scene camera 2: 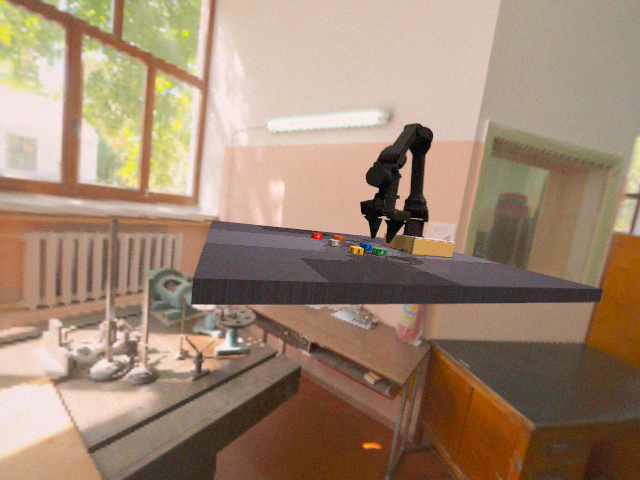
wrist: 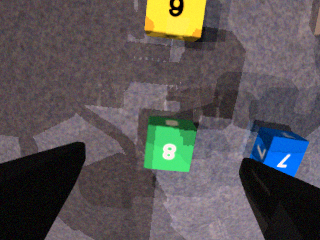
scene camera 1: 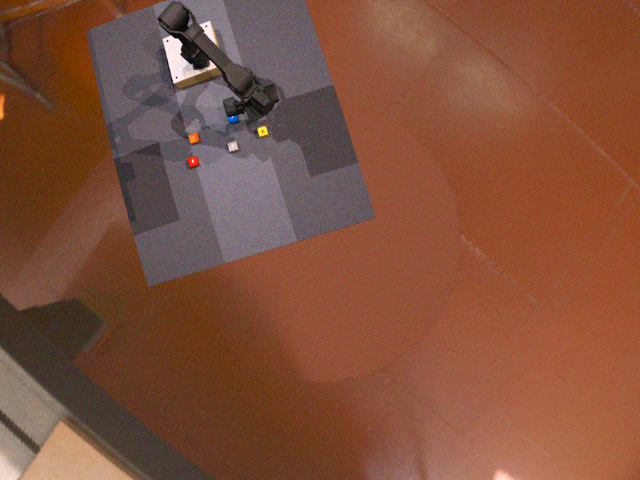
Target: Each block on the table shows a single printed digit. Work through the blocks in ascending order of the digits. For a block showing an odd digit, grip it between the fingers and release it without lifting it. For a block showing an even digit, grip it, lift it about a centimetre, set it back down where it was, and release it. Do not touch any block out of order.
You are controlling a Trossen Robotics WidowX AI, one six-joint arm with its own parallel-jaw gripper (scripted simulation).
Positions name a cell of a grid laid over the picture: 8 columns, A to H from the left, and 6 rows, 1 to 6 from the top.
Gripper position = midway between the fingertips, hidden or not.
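Green block (wrist: E4): scene camera 1 does not show it, hidden by my gripper. Blue block (wrist: H4). My gripper (scene camera 2: E4) (wrist: E4): open, holds nothing.
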